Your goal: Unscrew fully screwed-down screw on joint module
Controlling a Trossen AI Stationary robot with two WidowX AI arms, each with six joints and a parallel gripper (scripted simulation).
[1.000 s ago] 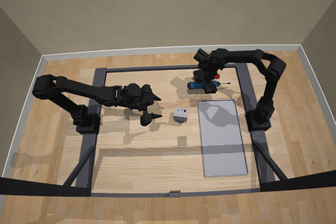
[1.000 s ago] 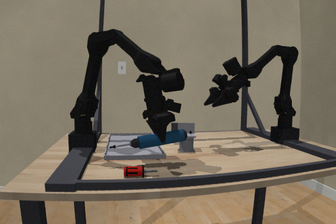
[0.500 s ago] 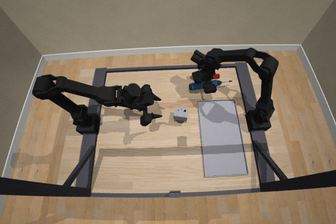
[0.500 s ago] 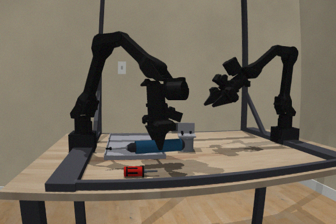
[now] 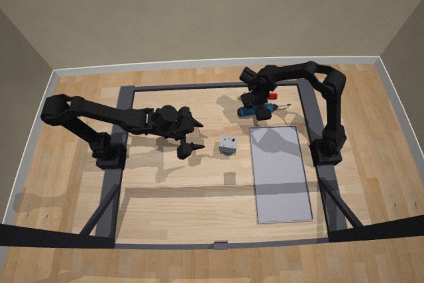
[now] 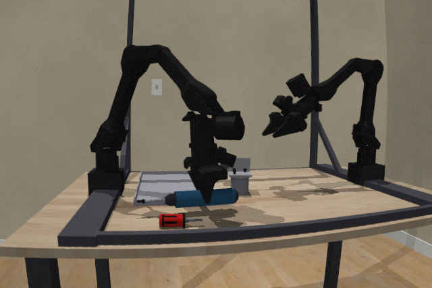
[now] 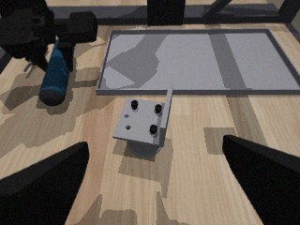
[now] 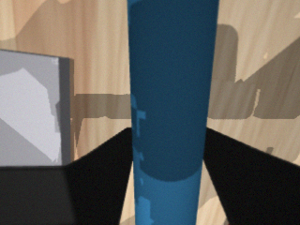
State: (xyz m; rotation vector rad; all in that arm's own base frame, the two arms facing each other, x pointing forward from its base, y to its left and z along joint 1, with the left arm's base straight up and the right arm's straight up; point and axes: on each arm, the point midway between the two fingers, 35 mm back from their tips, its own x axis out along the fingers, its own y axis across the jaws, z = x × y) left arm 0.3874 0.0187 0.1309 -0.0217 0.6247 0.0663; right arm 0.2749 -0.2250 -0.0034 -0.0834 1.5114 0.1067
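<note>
Now: right hand 9 cm short of the red screwdriver, 7 cm to the left of it and 5 cm above it. From my right hand the other things lie so: grey joint module (17 cm behind, 14 cm to the left, 4 cm below); then bit (13 cm to the right, 3 cm below, 2 cm ahead); then blue electric screwdriver (3 cm to the right, 3 cm below).
</note>
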